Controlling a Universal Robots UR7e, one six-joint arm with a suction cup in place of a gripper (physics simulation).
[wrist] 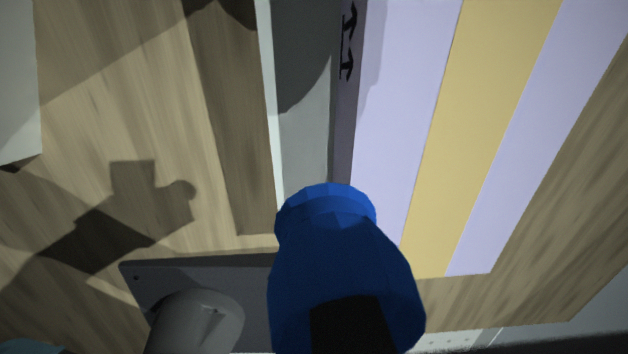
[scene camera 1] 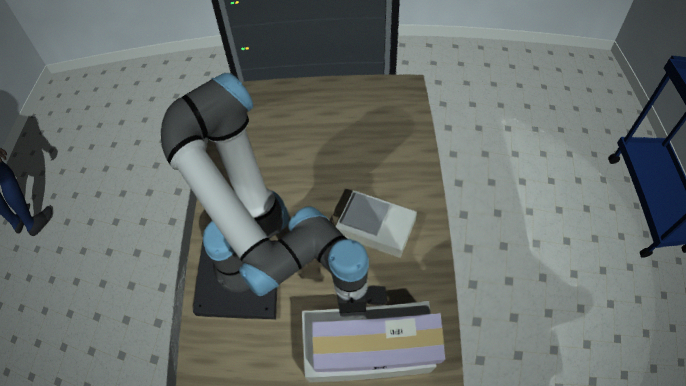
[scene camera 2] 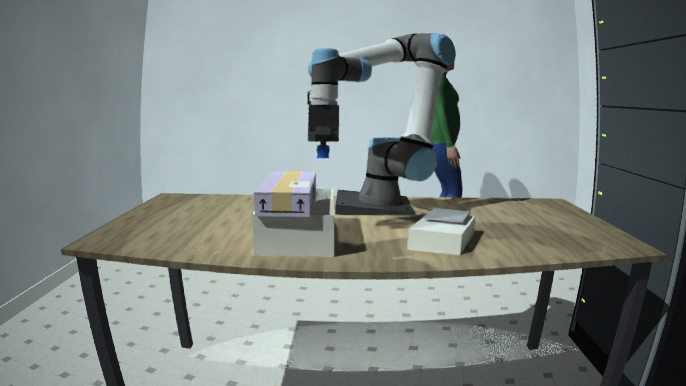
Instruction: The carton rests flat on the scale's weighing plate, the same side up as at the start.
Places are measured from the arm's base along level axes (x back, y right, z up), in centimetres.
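Pixels of known places: hand, its tool point: [wrist: 326, 228] [scene camera 2: 323, 157]; arm's base, origin of its link: [wrist: 204, 314] [scene camera 1: 237, 271] [scene camera 2: 379, 200].
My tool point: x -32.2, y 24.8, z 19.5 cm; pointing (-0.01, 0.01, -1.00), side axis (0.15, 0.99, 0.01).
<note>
For each thing: its top centre in the pictures, then the offset to it from my tool point. Level surfaces: height alone.
- lilac carton, centre of its top: [wrist: 500, 39] [scene camera 1: 378, 342] [scene camera 2: 288, 180] dy +10.0, dx -4.7, dz -5.4 cm
- white open bin, centre of its top: [wrist: 394, 88] [scene camera 1: 368, 340] [scene camera 2: 297, 199] dy +7.5, dx -2.6, dz -11.2 cm
- white scale, centre of its top: [scene camera 2: 445, 216] [scene camera 1: 377, 217] dy -31.7, dx -14.5, dz -14.6 cm
- wooden table, height of its surface: dz -21.7 cm
The lilac carton [scene camera 1: 377, 362] [scene camera 2: 267, 187] [wrist: 405, 100] with a tan tape stripe sits in the white open bin [scene camera 2: 295, 242] [wrist: 269, 100], its upper part above the rim. Its arrows point up in the scene camera 2 view, and a white label is on top. The white scale [scene camera 1: 400, 227] [scene camera 2: 435, 241] stands apart from the bin, its grey weighing plate [scene camera 1: 361, 213] [scene camera 2: 449, 216] bare. My gripper [scene camera 2: 323, 152] [wrist: 327, 205], a blue suction cup, is open and holds nothing. It hangs above the level of the carton, towards the bin's robot side. The cup is hidden in the scene camera 1 view.
The robot's dark base plate [scene camera 1: 235, 305] [scene camera 2: 345, 202] is beside the bin on the wooden table [scene camera 1: 325, 100] [scene camera 2: 175, 225]. A dark cabinet [scene camera 1: 310, 40] [scene camera 2: 640, 75] stands at one table end. A blue cart [scene camera 1: 650, 180] and a person [scene camera 1: 15, 197] [scene camera 2: 447, 110] are off the table.
</note>
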